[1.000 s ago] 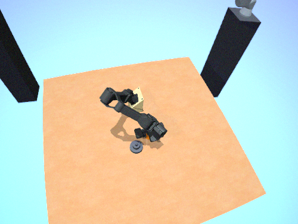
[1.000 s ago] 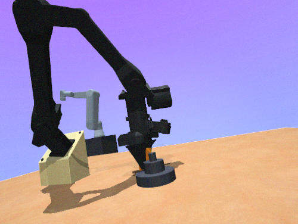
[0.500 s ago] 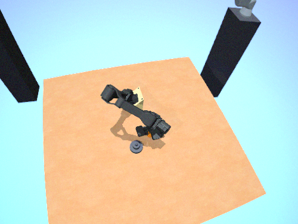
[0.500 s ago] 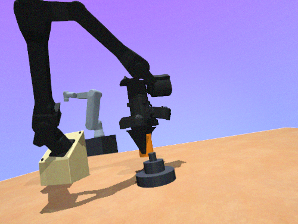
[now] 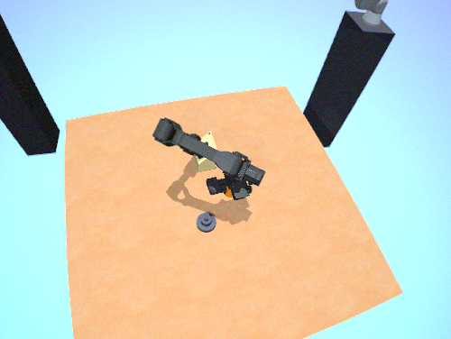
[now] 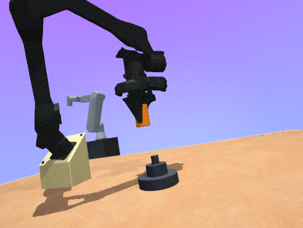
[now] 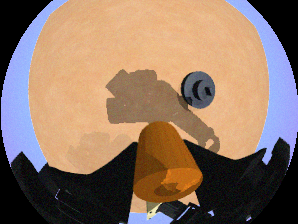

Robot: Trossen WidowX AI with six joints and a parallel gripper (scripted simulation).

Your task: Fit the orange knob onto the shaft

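Now: the dark round pedestal 11 cm below my gripper tip, 10 cm to the right of it and 6 cm ahead of it. The rest, counted from my gripper tip: orange knob (2 cm above).
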